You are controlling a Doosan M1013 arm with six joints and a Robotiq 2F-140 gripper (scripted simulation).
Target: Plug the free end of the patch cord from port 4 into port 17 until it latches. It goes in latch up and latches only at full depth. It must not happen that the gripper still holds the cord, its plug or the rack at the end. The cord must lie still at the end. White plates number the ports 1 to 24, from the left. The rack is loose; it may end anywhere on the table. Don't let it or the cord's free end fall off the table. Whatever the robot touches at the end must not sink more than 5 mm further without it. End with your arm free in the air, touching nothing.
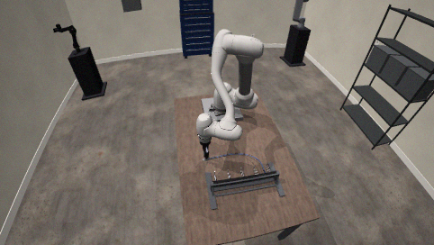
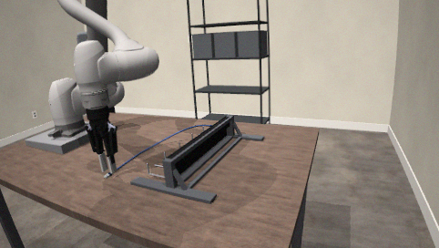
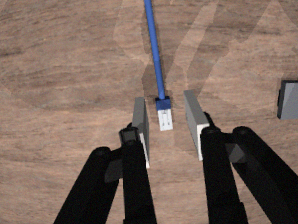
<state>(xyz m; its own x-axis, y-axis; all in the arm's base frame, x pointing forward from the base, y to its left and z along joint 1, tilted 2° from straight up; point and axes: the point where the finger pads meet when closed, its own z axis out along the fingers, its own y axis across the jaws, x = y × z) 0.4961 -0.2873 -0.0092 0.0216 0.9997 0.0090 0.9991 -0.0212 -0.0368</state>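
Now: hand 20 mm to the left of the plug and 40 mm above it.
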